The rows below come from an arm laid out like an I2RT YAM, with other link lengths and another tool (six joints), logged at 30 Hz.
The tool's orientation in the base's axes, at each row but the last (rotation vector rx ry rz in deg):
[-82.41, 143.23, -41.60]
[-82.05, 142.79, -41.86]
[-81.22, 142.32, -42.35]
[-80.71, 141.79, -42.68]
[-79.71, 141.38, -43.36]
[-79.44, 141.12, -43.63]
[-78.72, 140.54, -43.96]
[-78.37, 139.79, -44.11]
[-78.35, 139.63, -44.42]
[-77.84, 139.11, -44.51]
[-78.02, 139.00, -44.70]
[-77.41, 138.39, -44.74]
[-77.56, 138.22, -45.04]
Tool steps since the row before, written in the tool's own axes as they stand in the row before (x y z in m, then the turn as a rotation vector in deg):
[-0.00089, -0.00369, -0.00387, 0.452, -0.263, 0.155]
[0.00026, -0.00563, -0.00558, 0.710, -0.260, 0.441]
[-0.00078, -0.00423, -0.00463, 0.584, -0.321, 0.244]
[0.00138, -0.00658, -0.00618, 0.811, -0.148, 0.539]
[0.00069, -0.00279, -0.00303, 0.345, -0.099, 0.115]
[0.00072, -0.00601, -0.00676, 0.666, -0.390, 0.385]
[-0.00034, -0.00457, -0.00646, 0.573, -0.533, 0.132]
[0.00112, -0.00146, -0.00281, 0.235, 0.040, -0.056]
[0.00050, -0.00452, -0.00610, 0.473, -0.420, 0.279]
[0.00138, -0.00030, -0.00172, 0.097, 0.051, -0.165]
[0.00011, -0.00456, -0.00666, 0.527, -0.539, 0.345]
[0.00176, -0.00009, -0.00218, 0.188, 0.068, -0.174]
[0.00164, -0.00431, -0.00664, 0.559, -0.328, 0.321]
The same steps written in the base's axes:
[0.00184, 0.00048, 0.00508, 0.024, -0.544, 0.037]
[0.00202, -0.00075, 0.00763, -0.003, -0.855, -0.189]
[0.00177, 0.00040, 0.00605, 0.031, -0.709, 0.001]
[0.00168, -0.00191, 0.00877, -0.098, -0.925, -0.324]
[0.00042, -0.00076, 0.00408, -0.063, -0.371, -0.022]
[0.00116, -0.00090, 0.00895, 0.093, -0.854, -0.074]
[0.00068, 0.00049, 0.00788, 0.136, -0.753, 0.211]
[-0.00080, -0.00064, 0.00320, -0.179, -0.163, 0.035]
[0.00023, -0.00031, 0.00760, 0.175, -0.669, 0.024]
[-0.00131, -0.00073, 0.00164, -0.164, -0.006, 0.111]
[0.00012, 0.00018, 0.00807, 0.262, -0.785, 0.041]
[-0.00190, -0.00082, 0.00189, -0.230, -0.074, 0.109]
[-0.00098, -0.00102, 0.00796, 0.087, -0.716, -0.056]

